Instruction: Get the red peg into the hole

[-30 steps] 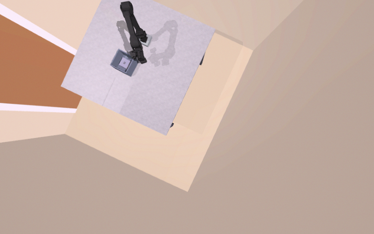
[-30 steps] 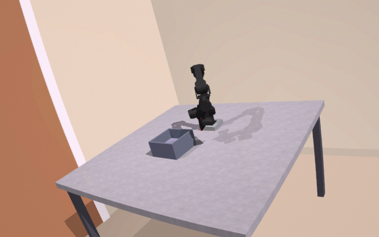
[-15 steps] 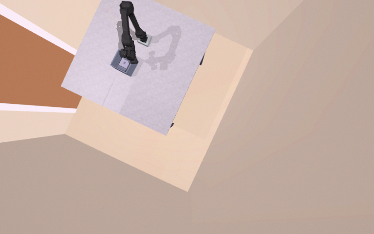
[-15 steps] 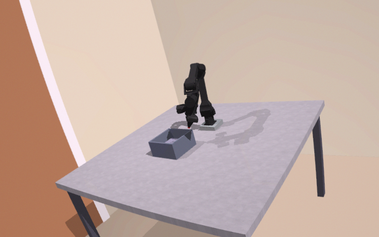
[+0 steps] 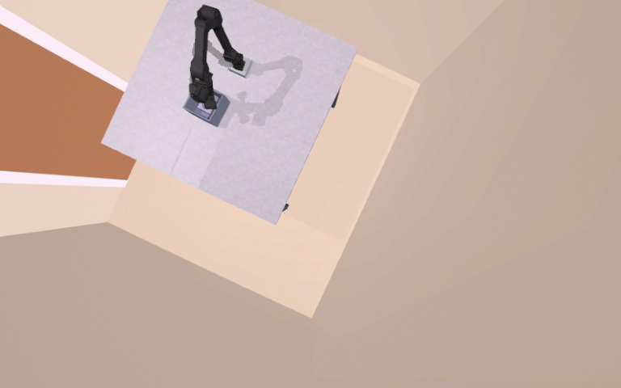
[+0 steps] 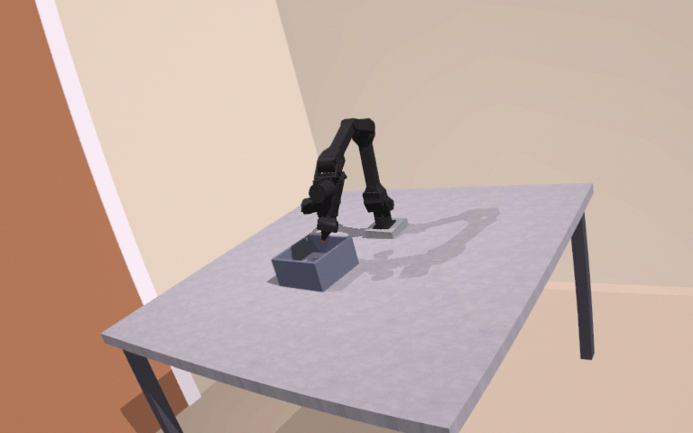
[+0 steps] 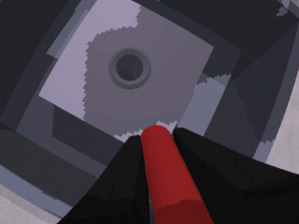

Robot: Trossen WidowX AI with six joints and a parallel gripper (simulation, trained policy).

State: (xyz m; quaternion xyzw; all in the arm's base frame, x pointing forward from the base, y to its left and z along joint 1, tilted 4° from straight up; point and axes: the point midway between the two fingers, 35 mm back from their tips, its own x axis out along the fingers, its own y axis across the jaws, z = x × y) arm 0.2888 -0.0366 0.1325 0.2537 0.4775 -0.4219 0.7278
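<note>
Right now the red peg is 1 cm to the left of my gripper tip and 3 cm above it. The rest, counted from my gripper tip: grey box: 2 cm ahead, 4 cm to the right, 9 cm below; then plate: 2 cm ahead, 4 cm to the right, 7 cm below.
</note>
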